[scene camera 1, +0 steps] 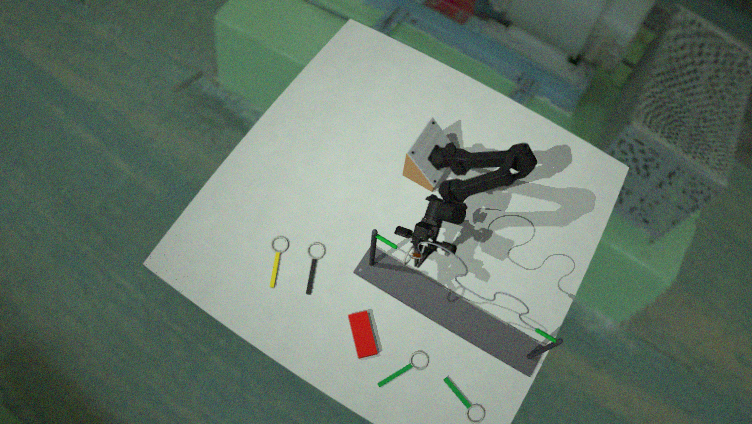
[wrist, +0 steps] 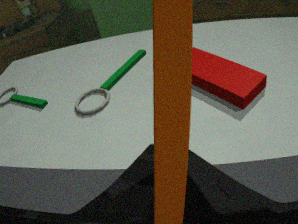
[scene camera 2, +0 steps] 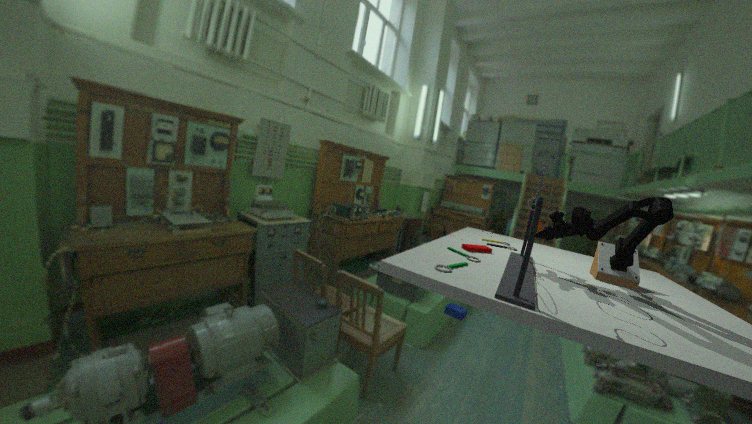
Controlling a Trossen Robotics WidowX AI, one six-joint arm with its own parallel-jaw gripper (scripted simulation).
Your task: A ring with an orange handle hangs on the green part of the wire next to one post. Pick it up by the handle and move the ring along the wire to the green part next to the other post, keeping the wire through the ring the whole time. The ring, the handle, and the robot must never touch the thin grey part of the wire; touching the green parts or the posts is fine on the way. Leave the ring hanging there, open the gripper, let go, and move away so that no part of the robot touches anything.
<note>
In view: my gripper (scene camera 1: 416, 267) and a red block (scene camera 1: 363, 338).
The red block shows as well in the wrist view (wrist: 239, 85). My gripper is seen too in the wrist view (wrist: 164, 153).
</note>
